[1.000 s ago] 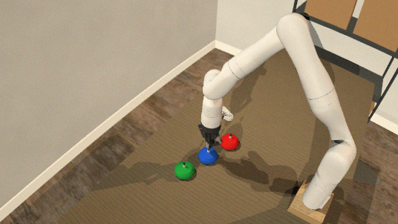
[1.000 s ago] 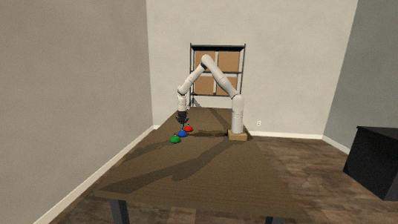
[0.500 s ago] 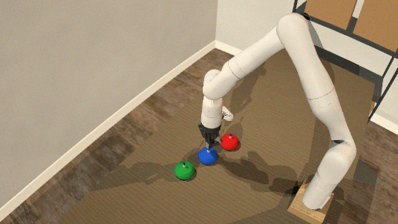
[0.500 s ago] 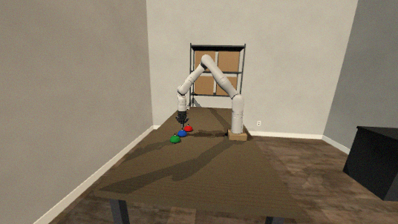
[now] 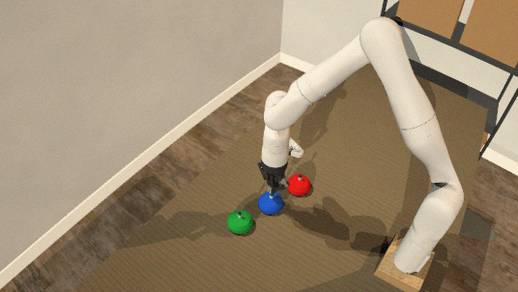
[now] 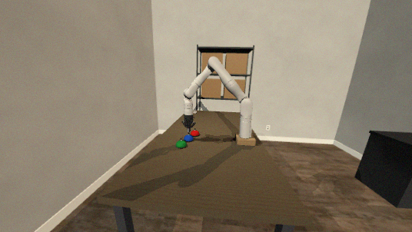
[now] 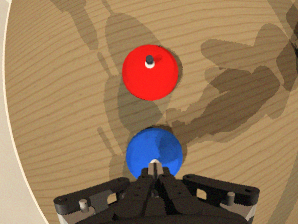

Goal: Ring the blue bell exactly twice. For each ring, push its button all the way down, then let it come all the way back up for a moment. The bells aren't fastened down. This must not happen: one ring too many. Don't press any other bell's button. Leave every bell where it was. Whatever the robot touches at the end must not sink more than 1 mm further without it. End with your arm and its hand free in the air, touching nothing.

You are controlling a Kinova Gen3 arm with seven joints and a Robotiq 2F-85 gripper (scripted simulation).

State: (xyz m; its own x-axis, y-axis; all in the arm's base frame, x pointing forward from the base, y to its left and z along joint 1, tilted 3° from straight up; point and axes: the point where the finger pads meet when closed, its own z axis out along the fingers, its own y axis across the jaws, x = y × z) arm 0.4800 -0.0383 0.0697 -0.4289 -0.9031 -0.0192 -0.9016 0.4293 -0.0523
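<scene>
The blue bell lies 5 cm below my hand. Round my hand: red bell: 11 cm to the right, 5 cm below, 5 cm behind; then green bell: 11 cm to the left, 5 cm below, 5 cm ahead.
</scene>
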